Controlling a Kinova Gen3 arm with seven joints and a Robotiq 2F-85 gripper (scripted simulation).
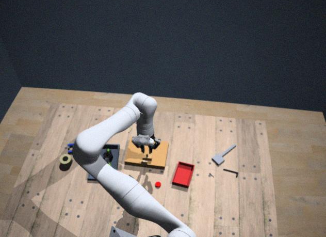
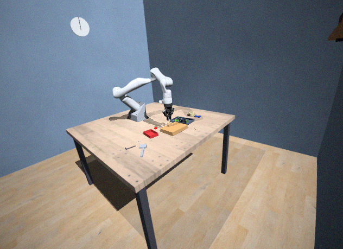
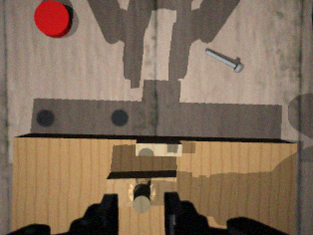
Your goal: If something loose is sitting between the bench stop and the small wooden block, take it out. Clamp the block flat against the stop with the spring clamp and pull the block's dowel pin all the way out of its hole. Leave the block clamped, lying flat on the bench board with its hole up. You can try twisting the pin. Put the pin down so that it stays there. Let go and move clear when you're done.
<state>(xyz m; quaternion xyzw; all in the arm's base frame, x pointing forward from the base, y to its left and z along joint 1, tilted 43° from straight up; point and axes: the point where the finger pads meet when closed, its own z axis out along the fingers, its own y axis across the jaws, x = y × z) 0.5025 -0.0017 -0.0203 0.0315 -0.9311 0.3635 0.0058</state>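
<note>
Right now the dowel pin is 50 mm below my hand. From my hand the other things lie so: bench board (80 mm below, 40 mm ahead, 10 mm to the left); then wooden block (70 mm below); then red disc (120 mm behind, 100 mm below, 70 mm to the right).
</note>
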